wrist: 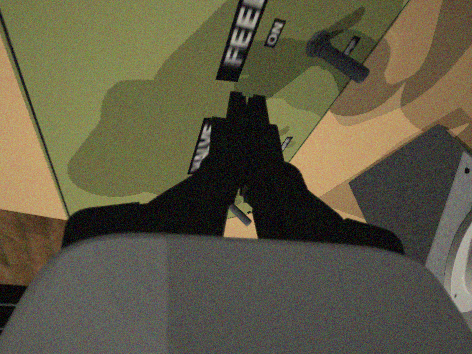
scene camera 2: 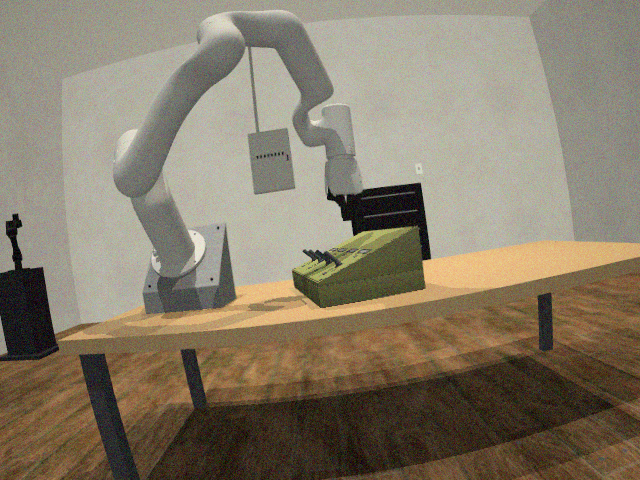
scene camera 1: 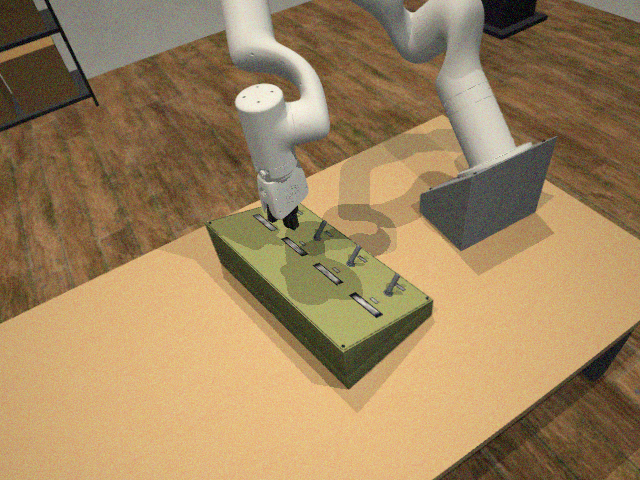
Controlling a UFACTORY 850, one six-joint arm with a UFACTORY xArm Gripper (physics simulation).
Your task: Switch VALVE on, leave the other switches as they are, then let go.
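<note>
The VALVE lever [scene camera 1: 320, 230] is the dark lever beside the second label from the back left on the green switch box [scene camera 1: 385, 333] [scene camera 2: 382, 283] [wrist: 45, 70]. It leans toward its OFF plate, parallel to the two levers nearer the front. In the wrist view the VALVE label [wrist: 201, 145] is partly covered by the gripper, and the VALVE lever is hidden. My gripper [scene camera 1: 292, 226] [scene camera 2: 347, 217] [wrist: 241, 118] is shut and empty, raised above the box near the VALVE end.
The FEED lever [scene camera 1: 354, 256] [wrist: 340, 61] leans toward OFF. Another lever [scene camera 1: 392, 284] stands at the front end, leaning the same way. Part of the lever beyond VALVE [wrist: 240, 214] shows in the wrist view. The grey arm base [scene camera 1: 501, 198] [wrist: 395, 180] stands on the table [scene camera 1: 155, 387].
</note>
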